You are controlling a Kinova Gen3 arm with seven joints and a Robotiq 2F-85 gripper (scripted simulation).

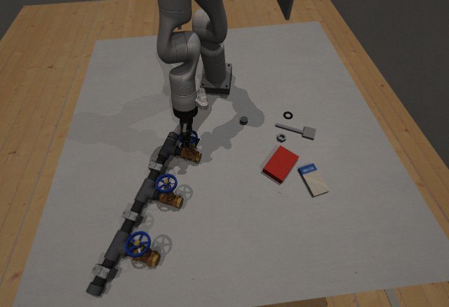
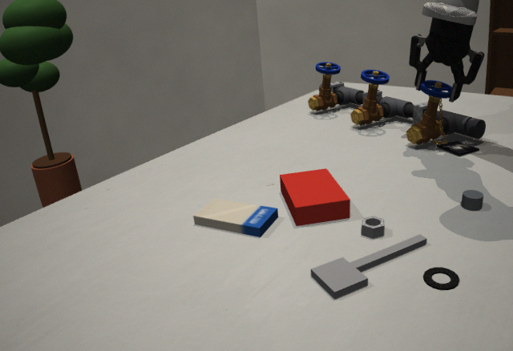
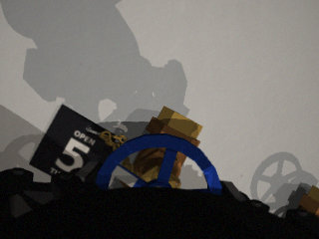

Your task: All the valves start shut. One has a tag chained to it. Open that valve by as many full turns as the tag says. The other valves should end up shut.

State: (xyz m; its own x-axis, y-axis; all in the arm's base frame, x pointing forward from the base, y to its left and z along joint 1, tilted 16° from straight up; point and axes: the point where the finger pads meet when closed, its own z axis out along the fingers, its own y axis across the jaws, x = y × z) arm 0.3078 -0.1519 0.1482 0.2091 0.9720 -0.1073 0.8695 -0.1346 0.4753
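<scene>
Right now my hand is 4 cm past the black tag and 12 cm above it. From my hand the other things lie so: red block 13 cm ahead, 31 cm to the left, 11 cm below; then small grey cylinder 10 cm behind, 23 cm to the left, 11 cm below; then grey paddle-shaped tool 44 cm to the left, 12 cm below.
</scene>
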